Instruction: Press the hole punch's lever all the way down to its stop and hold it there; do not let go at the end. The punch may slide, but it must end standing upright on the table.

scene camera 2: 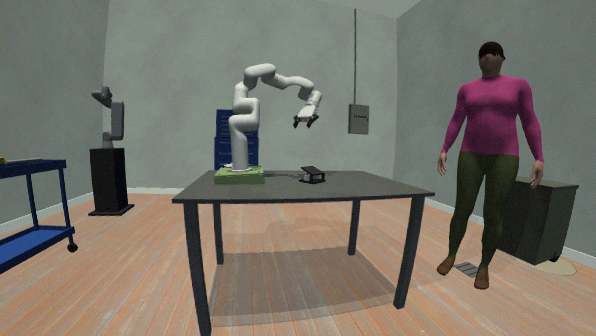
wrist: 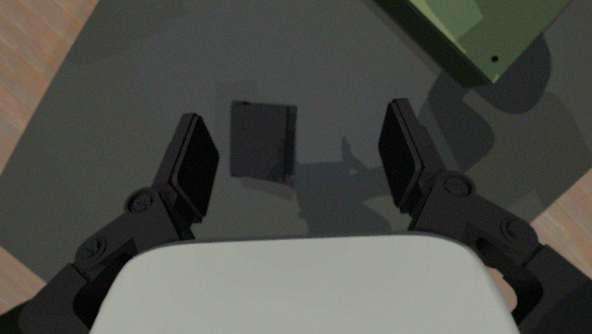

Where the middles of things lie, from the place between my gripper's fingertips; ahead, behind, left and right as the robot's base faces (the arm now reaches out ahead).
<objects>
The lever [wrist: 258, 134] lies 7 cm ahead of my hand, 4 cm to the right of it and 25 cm below it. The rest, counted from my hand: black hole punch [wrist: 292, 109]: 7 cm ahead, 4 cm to the right, 27 cm below.
</objects>
